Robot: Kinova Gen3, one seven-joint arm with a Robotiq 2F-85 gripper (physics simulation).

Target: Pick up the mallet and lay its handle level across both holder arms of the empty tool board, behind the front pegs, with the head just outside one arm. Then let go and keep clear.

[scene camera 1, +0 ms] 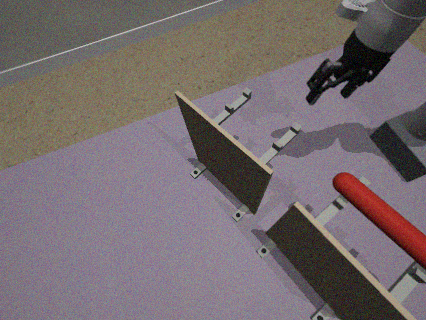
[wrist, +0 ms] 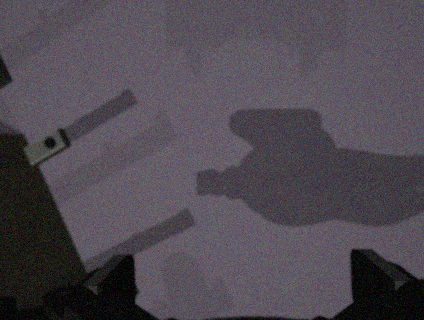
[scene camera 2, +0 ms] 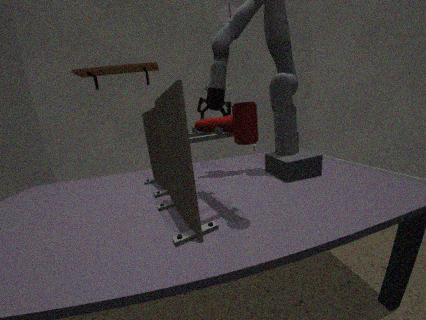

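Pixels of known places: gripper, fingertip midpoint: (scene camera 1: pixel 326 98) (wrist: pixel 241 275); arm's base, link origin: (scene camera 1: pixel 423 126) (scene camera 2: pixel 285 152).
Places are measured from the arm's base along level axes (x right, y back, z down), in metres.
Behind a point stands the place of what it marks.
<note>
The red mallet (scene camera 1: pixel 385 215) @[z -0.177, x -0.123, y -0.373 m] (scene camera 2: pixel 212 123) @[z -0.164, x -0.170, y -0.375 m] rests with its handle level across the holder arms of the nearer tool board (scene camera 1: pixel 325 260) @[z -0.169, x -0.138, y -0.498 m] (scene camera 2: pixel 175 155) @[z -0.099, x -0.203, y -0.484 m]. Its head (scene camera 2: pixel 245 123) @[z -0.159, x -0.297, y -0.344 m] shows in scene camera 2 and is out of view in scene camera 1. The empty tool board (scene camera 1: pixel 220 150) @[z -0.156, x 0.125, y -0.555 m] (scene camera 2: pixel 149 132) @[z -0.151, x 0.155, y -0.565 m] stands beyond it; its two arms, the far arm (scene camera 1: pixel 225 114) @[z -0.127, x 0.221, y -0.495 m] and near arm (scene camera 1: pixel 284 141) @[z -0.127, x 0.091, y -0.414 m], have upright pegs. Part of a dark board (wrist: pixel 30 215) @[z 0.044, x 0.152, y -0.556 m] shows at the wrist view's left. My gripper (scene camera 1: pixel 329 96) @[z -0.158, x 0.127, y -0.289 m] (scene camera 2: pixel 215 114) (wrist: pixel 241 275) @[z -0.158, x 0.127, y -0.289 m] is open and empty, above the table and off the empty board's arm ends.
The robot's base block (scene camera 1: pixel 398 150) @[z 0.037, x -0.023, y -0.077 m] (scene camera 2: pixel 294 166) @[z 0.028, x -0.109, y -0.050 m] stands on the lilac table (scene camera 1: pixel 125 225) @[z 0.090, x 0.154, y -0.875 m] (scene camera 2: pixel 100 240) @[z 0.090, x -0.190, y -0.706 m], behind the mallet in scene camera 2. Board feet (scene camera 1: pixel 238 215) @[z 0.074, x 0.025, y -0.563 m] (wrist: pixel 46 146) @[z 0.074, x 0.226, y -0.545 m] stick out at the table top. A wooden wall shelf (scene camera 2: pixel 115 69) hangs in the background.
</note>
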